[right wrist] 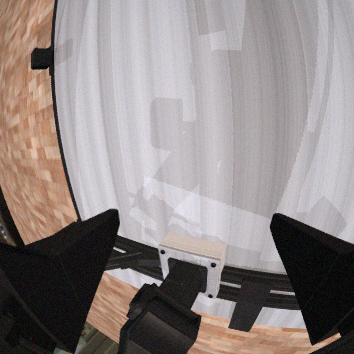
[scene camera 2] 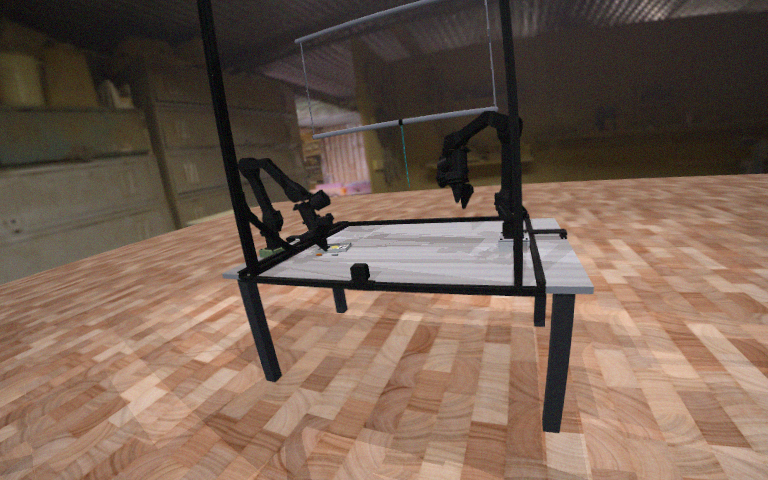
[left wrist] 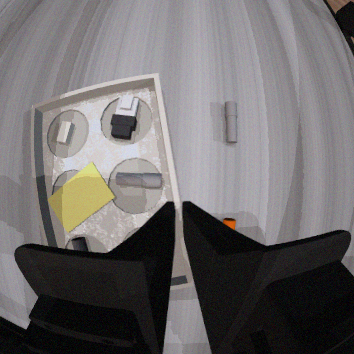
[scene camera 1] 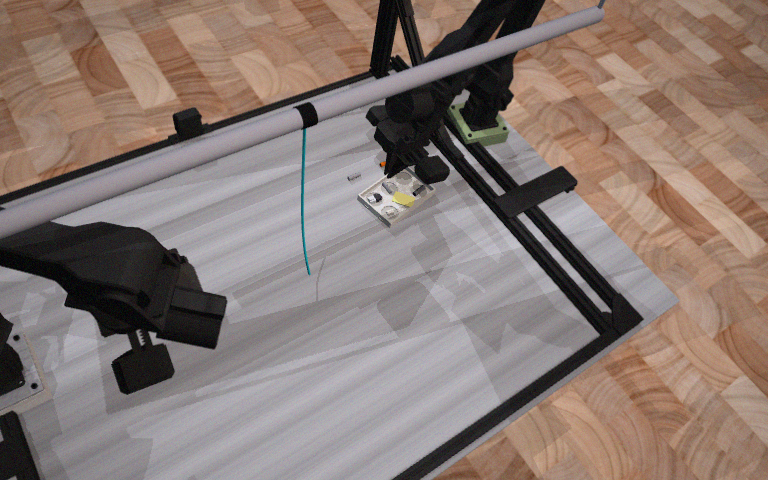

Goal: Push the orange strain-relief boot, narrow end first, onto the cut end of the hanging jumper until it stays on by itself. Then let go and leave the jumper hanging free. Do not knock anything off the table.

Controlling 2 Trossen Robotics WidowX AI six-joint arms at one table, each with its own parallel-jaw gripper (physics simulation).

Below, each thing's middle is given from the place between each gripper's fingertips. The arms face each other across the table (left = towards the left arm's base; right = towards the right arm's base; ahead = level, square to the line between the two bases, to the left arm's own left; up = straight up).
I see the black-and-white connector (left wrist: 123,121) 40 mm behind my right hand, 470 mm to the left of it and 130 mm below it. From my right hand the other things lie so: white parts tray (scene camera 1: 406,182): 30 mm behind, 520 mm to the left, 130 mm below; yellow card (left wrist: 84,193): 10 mm behind, 520 mm to the left, 130 mm below.
I see the white parts tray 40 mm ahead of my left hand and 10 mm to the right of it. The rest, counted from my left hand: black-and-white connector 50 mm to the right, 30 mm ahead; then yellow card 60 mm ahead, 10 mm to the right.
